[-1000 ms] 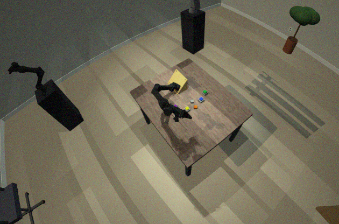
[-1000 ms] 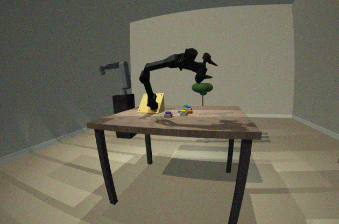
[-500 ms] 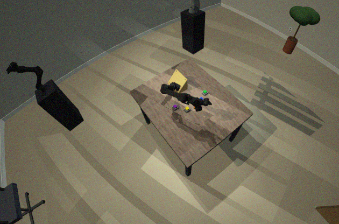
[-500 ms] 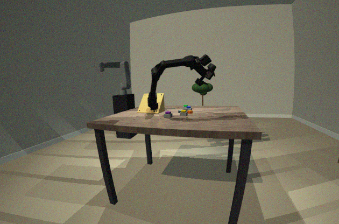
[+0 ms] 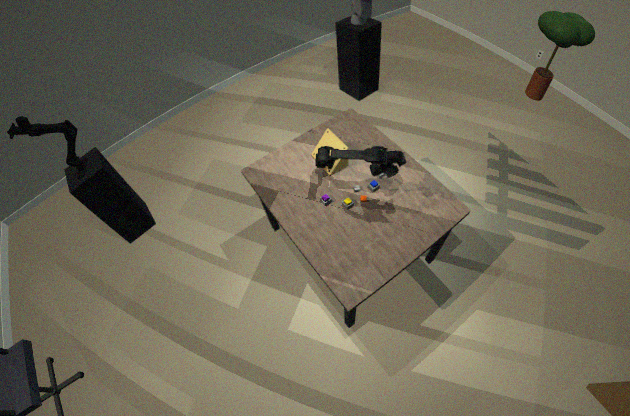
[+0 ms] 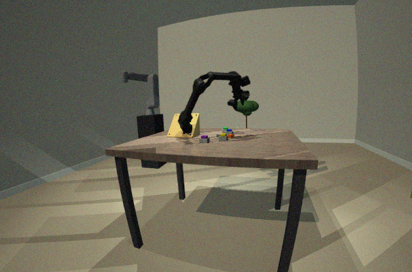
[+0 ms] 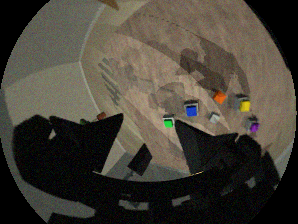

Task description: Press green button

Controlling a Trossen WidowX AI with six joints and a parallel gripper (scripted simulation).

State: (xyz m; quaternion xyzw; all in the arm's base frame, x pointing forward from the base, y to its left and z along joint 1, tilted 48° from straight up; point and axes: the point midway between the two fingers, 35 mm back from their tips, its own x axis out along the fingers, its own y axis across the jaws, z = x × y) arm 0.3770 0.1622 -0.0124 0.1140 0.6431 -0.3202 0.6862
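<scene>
Now: gripper tip 12 cm past the green button, 5 cm to the right of it and 16 cm above it. Round my gripper tip: small grey block: 13 cm behind, 14 cm to the right, 18 cm below; blue button: 8 cm behind, 5 cm to the right, 16 cm below; orange block: 5 cm behind, 16 cm to the right, 18 cm below.
</scene>
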